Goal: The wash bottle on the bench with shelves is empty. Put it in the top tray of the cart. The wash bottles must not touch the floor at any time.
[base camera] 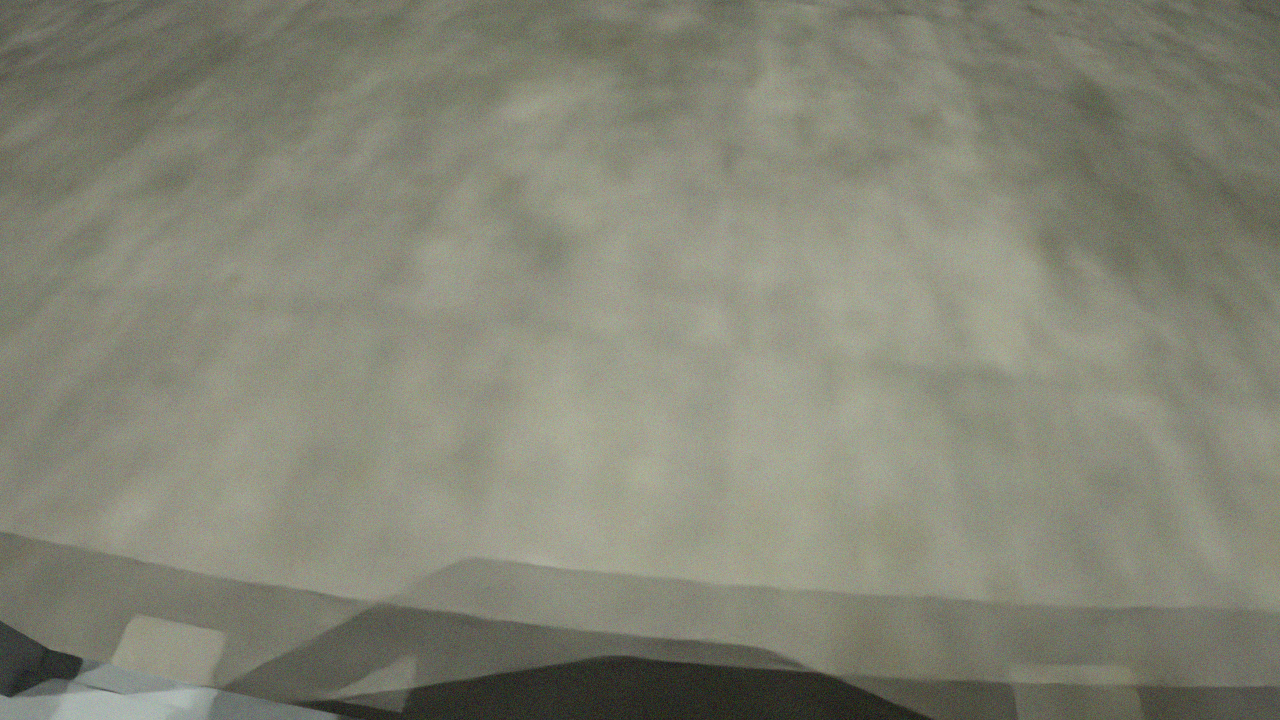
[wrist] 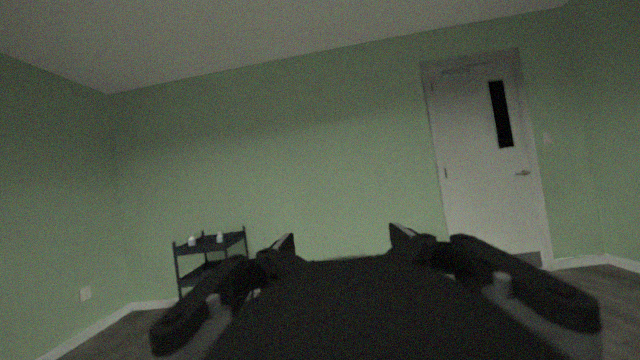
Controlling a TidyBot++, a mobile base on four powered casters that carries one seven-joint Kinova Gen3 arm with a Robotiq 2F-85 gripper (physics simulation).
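Places are measured from the arm's base along level axes (x down, y ahead, z right), in centimetres.
Pixels of known places: gripper, between the fingertips: (wrist: 341, 238).
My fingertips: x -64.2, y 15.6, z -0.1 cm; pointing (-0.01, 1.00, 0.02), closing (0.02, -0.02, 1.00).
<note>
Behind a point stands the place of what it marks.
In the wrist view my gripper (wrist: 341, 238) {x -64.2, y 15.6, z -0.1 cm} is open, with the green wall showing between its fingertips. A dark cart (wrist: 176, 265) {x -18.9, y 135.2, z -135.7 cm} stands far off at the lower left, beyond the left finger, which hides part of it. Two small white things, perhaps bottles, stand on its top tray: one (wrist: 192, 241) {x -35.1, y 143.1, z -126.0 cm} at the left and one (wrist: 219, 237) {x -36.5, y 139.6, z -98.5 cm} at the right. They are too small and blurred to identify surely. The bench with shelves does not show in either view.
A light door (wrist: 475, 175) {x -56.6, y 166.4, z 137.4 cm} with a narrow dark window is in the green wall (wrist: 320, 175) {x -77.8, y 171.3, z -7.7 cm} at the right. The wall meets the floor (wrist: 620, 290) {x 39.6, y 133.6, z 201.2 cm} along a white skirting. In the base camera view the mottled floor (base camera: 626, 358) {x 39.6, y 40.9, z -5.0 cm} spreads ahead of the base, with shadows at the bottom.
</note>
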